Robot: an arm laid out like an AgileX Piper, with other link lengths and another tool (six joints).
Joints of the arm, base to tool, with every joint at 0 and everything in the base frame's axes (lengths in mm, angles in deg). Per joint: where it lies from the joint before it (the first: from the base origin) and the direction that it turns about. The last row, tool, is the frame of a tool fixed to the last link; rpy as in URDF.
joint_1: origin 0 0 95.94 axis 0 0 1
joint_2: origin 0 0 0 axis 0 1 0
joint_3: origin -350.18 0 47.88 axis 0 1 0
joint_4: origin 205.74 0 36.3 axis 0.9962 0 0.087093
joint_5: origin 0 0 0 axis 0 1 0
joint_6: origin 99.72 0 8.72 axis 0.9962 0 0.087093
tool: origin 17.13 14 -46.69 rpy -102.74 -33.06 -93.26
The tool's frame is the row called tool.
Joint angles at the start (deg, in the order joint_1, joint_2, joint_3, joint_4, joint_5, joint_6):
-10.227, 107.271, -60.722, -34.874, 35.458, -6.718
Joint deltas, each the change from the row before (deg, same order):
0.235, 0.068, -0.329, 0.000, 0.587, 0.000
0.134, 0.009, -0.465, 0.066, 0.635, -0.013
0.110, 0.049, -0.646, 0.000, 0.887, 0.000
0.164, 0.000, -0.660, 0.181, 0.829, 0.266
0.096, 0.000, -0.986, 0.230, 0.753, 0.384
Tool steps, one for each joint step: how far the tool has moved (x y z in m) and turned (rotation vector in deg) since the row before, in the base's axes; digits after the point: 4 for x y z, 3 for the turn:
0.0007, 0.0008, 0.0008, -0.180, 0.256, -0.017
0.0008, 0.0003, 0.0015, -0.177, 0.102, -0.171
0.0010, -0.0001, 0.0020, -0.302, 0.185, -0.275
0.0011, 0.0007, 0.0020, -0.100, -0.056, -0.552
0.0024, 0.0004, 0.0028, -0.066, -0.498, -0.723

